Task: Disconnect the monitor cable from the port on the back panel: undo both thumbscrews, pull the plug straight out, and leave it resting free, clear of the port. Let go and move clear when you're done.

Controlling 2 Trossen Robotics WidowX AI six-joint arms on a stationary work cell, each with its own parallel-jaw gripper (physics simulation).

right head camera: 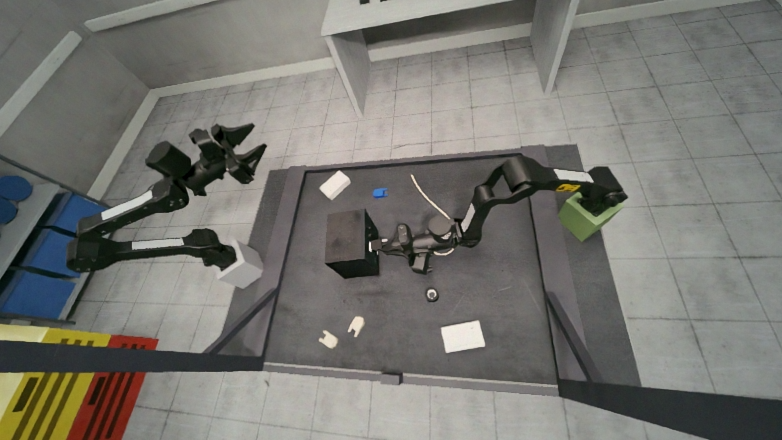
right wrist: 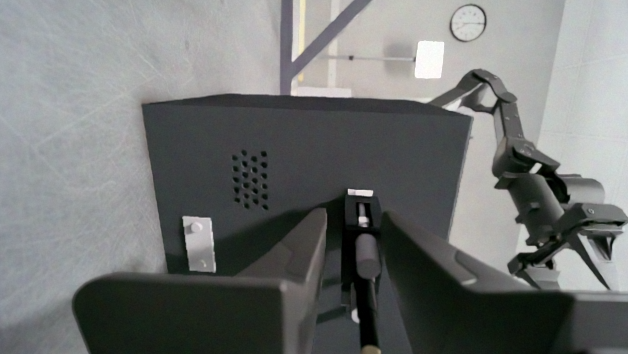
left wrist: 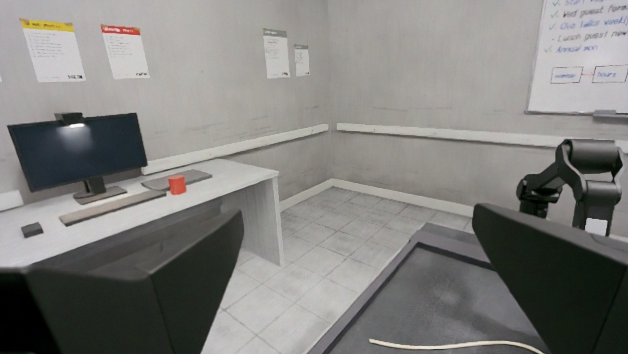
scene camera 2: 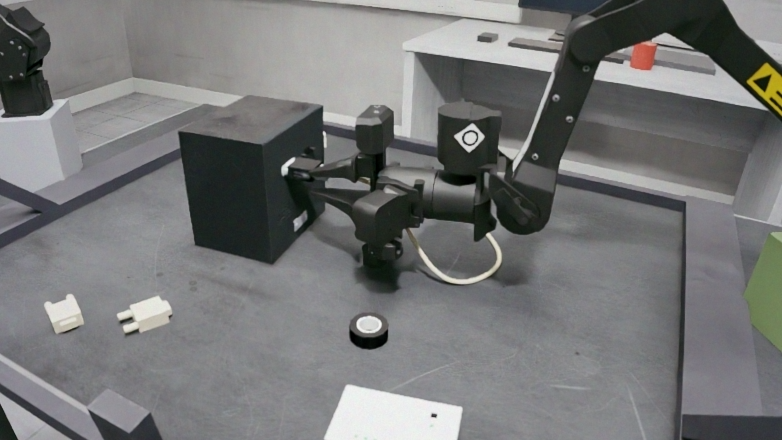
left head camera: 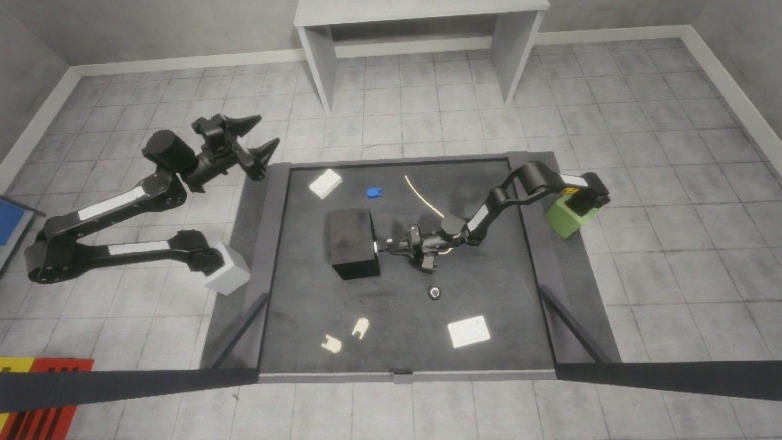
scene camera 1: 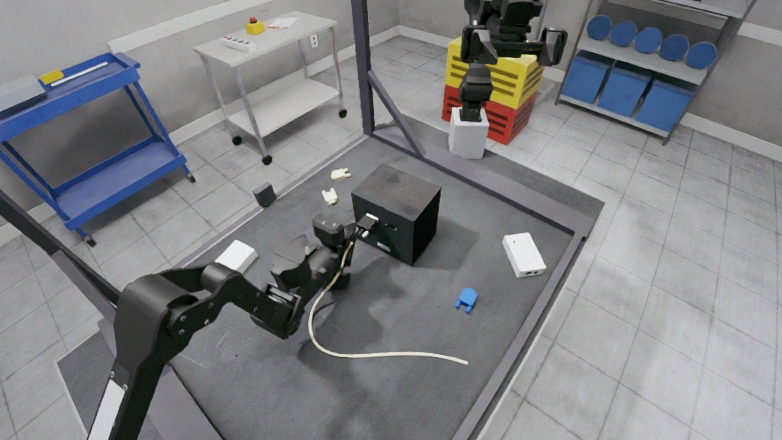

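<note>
The dark box stands on the table. The black monitor plug is at the white-edged port on its back panel. Pale thumbscrew metal shows in the plug's upper slot and lower down; how loose the screws are cannot be told. The cream cable curves over the table. My right gripper is partly open, fingers apart around the plug's upper end, holding nothing. My left gripper is wide open and empty, away from the box.
A blue connector piece and a white box lie on the table. Two cream connector pieces, a tape roll and a white flat box lie elsewhere on it.
</note>
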